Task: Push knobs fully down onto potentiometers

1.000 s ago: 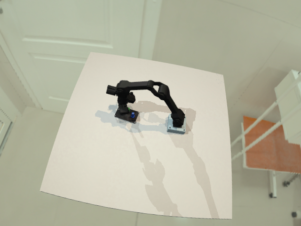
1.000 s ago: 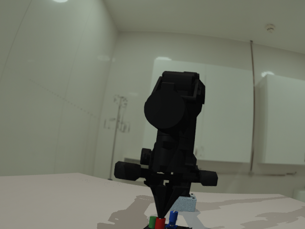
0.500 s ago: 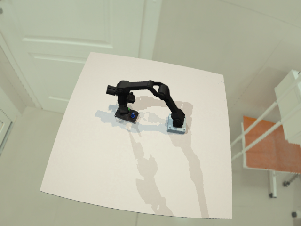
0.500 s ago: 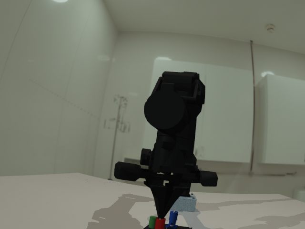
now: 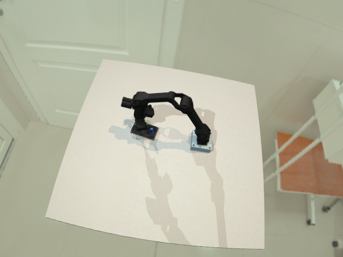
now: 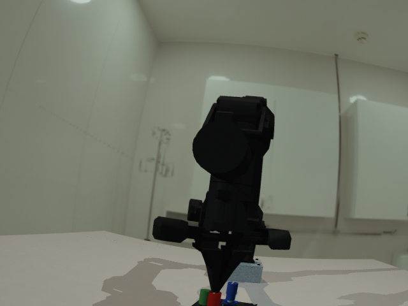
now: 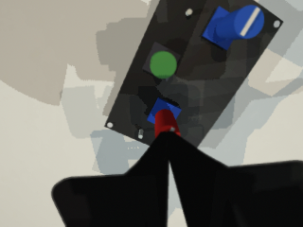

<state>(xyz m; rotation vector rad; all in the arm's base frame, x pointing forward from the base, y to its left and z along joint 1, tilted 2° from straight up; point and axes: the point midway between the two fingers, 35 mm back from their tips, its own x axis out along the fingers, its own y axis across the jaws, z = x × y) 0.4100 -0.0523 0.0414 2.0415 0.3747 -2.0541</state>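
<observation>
My gripper tip is 10 mm above the red knob. From my gripper tip the other things lie so: blue knob 80 mm behind, 30 mm to the left, 20 mm below.
</observation>
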